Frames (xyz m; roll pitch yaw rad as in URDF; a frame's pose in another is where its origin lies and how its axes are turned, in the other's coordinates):
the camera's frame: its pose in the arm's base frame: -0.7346 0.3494 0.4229 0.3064 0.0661 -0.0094
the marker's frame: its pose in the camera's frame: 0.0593 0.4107 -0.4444 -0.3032 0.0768 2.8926
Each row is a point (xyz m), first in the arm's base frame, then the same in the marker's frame.
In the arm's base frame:
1: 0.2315 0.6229 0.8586
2: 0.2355 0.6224 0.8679
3: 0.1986 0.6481 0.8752
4: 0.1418 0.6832 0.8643
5: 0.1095 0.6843 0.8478
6: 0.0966 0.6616 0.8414
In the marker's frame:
1: -0.9057 -0.4428 0.6653
2: -0.9090 -0.4485 0.6729
3: -0.8662 -0.4635 0.6685
4: -0.8030 -0.4708 0.6457
5: -0.7727 -0.4543 0.6344
6: -0.7667 -0.4294 0.6426

